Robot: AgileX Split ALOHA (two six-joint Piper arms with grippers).
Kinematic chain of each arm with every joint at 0, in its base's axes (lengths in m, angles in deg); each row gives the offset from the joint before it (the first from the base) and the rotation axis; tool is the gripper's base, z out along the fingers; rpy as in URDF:
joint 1: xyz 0 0 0.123 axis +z
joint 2: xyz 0 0 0 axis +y
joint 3: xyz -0.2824 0 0.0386 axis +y
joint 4: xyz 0.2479 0 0.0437 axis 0.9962 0 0.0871
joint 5: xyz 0 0 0 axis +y
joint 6: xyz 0.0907 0 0.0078 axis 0.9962 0 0.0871
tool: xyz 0 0 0 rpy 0 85 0
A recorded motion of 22 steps. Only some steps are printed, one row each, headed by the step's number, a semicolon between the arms.
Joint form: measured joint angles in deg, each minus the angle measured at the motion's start. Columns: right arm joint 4, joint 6, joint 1, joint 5, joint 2, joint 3; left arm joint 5, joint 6, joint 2, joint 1, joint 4, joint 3.
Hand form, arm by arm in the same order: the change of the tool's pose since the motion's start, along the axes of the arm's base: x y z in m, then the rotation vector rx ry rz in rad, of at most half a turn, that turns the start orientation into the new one. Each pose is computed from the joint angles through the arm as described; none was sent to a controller.
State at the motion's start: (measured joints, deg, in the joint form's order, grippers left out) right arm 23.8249 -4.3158 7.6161 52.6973 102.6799 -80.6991; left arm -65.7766 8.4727 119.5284 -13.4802 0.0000 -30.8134
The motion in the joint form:
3: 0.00 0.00 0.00 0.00 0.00 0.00; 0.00 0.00 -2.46 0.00 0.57 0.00
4: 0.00 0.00 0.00 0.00 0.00 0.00; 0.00 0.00 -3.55 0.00 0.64 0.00
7: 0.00 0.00 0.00 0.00 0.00 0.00; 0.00 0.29 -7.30 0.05 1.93 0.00
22: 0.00 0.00 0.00 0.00 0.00 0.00; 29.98 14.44 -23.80 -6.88 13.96 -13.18
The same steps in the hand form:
3: 0.0000 0.0000 0.0000 0.0000 0.0000 0.0000; 0.0015 -0.0012 0.0133 -0.0087 -0.0421 -0.0099
4: 0.0000 0.0000 0.0000 0.0000 0.0000 0.0000; 0.0021 -0.0015 0.0192 -0.0129 -0.0606 -0.0111
7: 0.0000 0.0000 0.0000 0.0000 0.0000 0.0000; 0.0029 -0.0033 0.0396 -0.0192 -0.1265 -0.0336
22: 0.0000 0.0000 0.0000 0.0000 0.0000 0.0000; 0.0167 -0.0593 0.1394 0.3435 -0.2491 -0.3684

